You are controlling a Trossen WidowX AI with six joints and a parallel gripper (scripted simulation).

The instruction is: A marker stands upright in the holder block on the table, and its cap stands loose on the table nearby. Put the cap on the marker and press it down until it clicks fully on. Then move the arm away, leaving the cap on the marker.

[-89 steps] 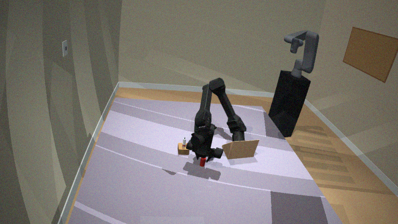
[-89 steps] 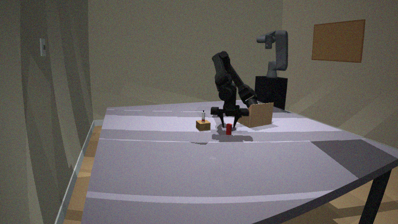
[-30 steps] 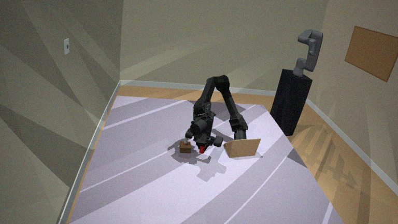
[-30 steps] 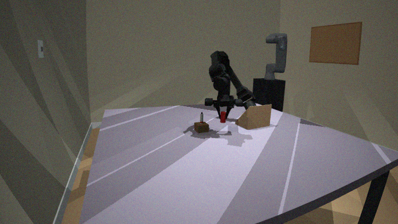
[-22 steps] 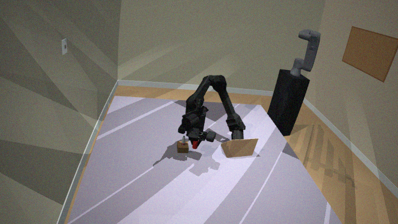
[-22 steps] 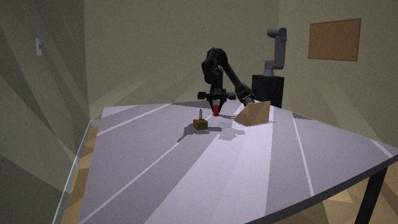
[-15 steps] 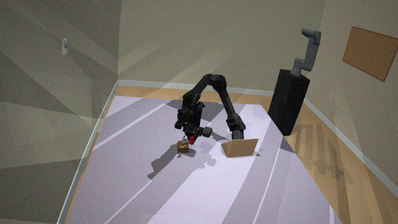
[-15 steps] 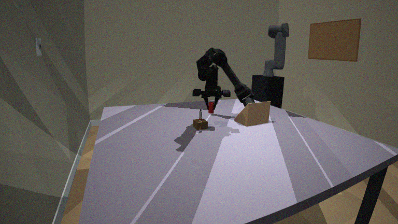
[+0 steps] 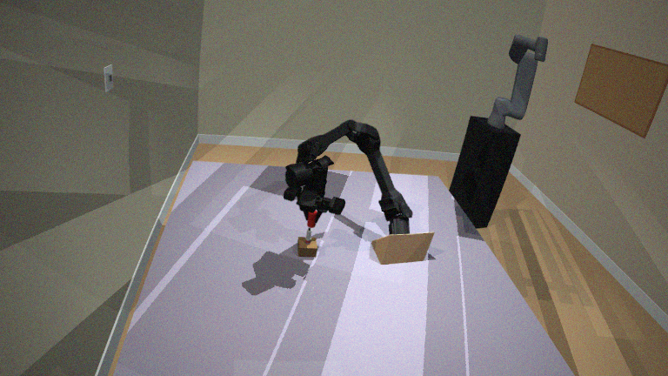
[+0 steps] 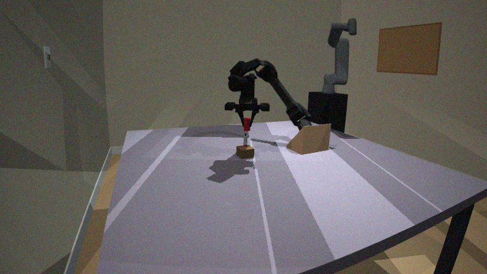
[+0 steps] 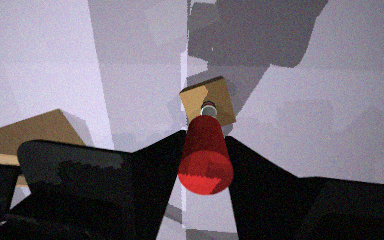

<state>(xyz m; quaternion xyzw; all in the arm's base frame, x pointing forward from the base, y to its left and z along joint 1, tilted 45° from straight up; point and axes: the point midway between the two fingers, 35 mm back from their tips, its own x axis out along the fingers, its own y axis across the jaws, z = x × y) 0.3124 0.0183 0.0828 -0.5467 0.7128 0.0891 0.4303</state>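
My gripper tip is 10 mm to the left of the brown holder block and 120 mm above it. Also, from my gripper tip: red cap: 10 mm above.
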